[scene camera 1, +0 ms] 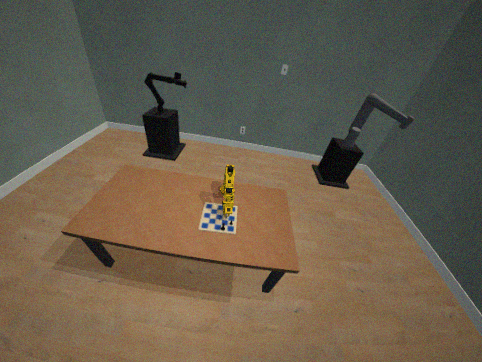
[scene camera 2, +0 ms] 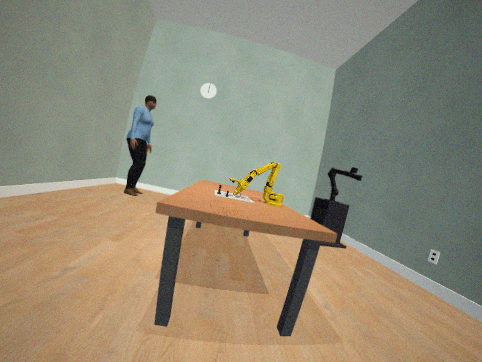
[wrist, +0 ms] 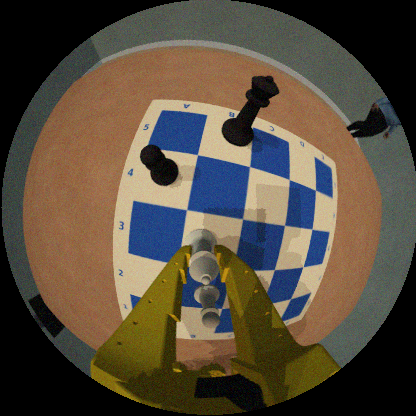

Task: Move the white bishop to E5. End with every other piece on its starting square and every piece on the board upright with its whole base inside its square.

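Places are measured from the arm's base along level axes (x ahead, y left, z up), in millimetres.
Pixels of known places: hand at its tool point: [scene camera 1: 227, 216] [scene camera 2: 234, 194] [wrist: 190, 253]; arm's base at its link origin: [scene camera 2: 269, 204] [wrist: 193, 366].
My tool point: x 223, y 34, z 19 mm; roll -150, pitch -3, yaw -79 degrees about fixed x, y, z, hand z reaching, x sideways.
For each thing: its top centre in the pictures, then the offset to it from my tool point. "pt": a spot on its surface instead. Level surfaces: height alone.
- white bishop at its top centre: [wrist: 206, 282] dy -5, dx +2, dz +30 mm
- white pawn at its top centre: [wrist: 211, 326] dy -17, dx -36, dz +18 mm
- black queen at its top centre: [wrist: 270, 75] [scene camera 2: 220, 184] [scene camera 1: 223, 223] dy -15, dx +89, dz +40 mm
- black pawn at its top centre: [wrist: 146, 150] [scene camera 2: 228, 190] [scene camera 1: 231, 220] dy +28, dx +44, dz +18 mm
- E5 at a spot on its surface: [wrist: 324, 176] pt dy -123, dx +87, dz -13 mm
- brown table at its surface level: dz -19 mm
The white bishop [wrist: 204, 266] is between the jaws over square B3 in the wrist view; whether its base touches the board is unclear. My gripper [scene camera 1: 228, 215] [scene camera 2: 235, 194] [wrist: 202, 249] is shut on it, with a jaw against each side. A white pawn [wrist: 206, 295] stands on B2, just behind the bishop. A black queen [scene camera 1: 223, 226] [scene camera 2: 219, 189] [wrist: 239, 131] stands upright on B5, its base close to the C5 edge. A black pawn [scene camera 1: 231, 223] [scene camera 2: 227, 193] [wrist: 164, 171] stands on A4. E5 [wrist: 324, 176] is the blue corner square at the right, with no piece on it.
The blue and cream chessboard [scene camera 1: 201, 229] [wrist: 120, 200] lies on the brown table [scene camera 1: 150, 210] [scene camera 2: 200, 207] [wrist: 65, 175]. Two other arms stand on black pedestals [scene camera 1: 162, 132] [scene camera 1: 340, 162] beyond the table. A person [scene camera 2: 140, 130] stands on the floor away from it.
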